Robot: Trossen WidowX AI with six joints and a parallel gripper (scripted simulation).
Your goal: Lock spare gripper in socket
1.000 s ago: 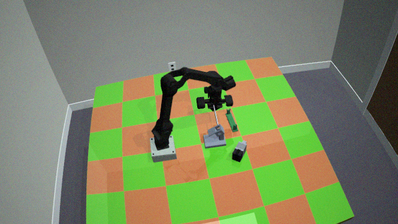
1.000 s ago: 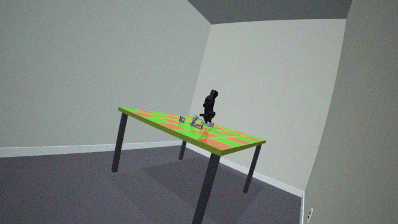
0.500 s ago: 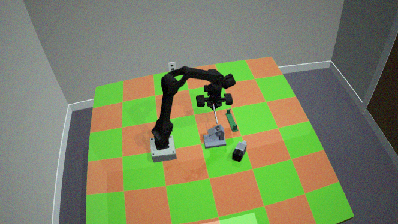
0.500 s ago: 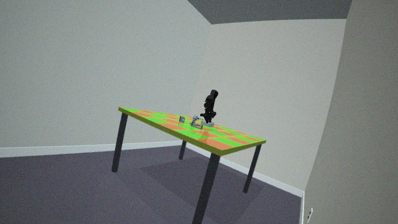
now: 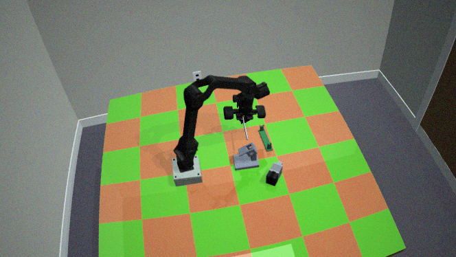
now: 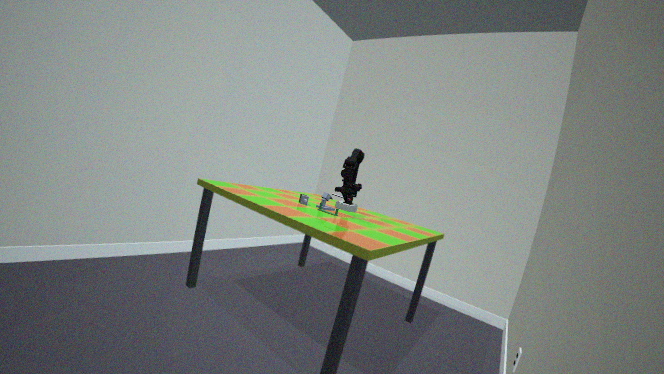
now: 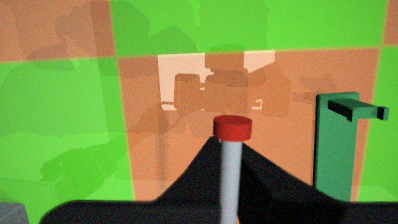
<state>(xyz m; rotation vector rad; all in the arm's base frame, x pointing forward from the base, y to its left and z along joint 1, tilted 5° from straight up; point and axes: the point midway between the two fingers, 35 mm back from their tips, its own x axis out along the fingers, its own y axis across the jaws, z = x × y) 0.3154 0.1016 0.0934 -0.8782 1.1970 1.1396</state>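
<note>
The dark green strip lies 9 cm ahead of my gripper tip, 7 cm to the right of it and 6 cm below it. The rest, counted from my gripper tip: grey mount (16 cm to the right, 4 cm behind, 3 cm below); spare gripper (28 cm to the right, 6 cm below, 4 cm ahead).
</note>
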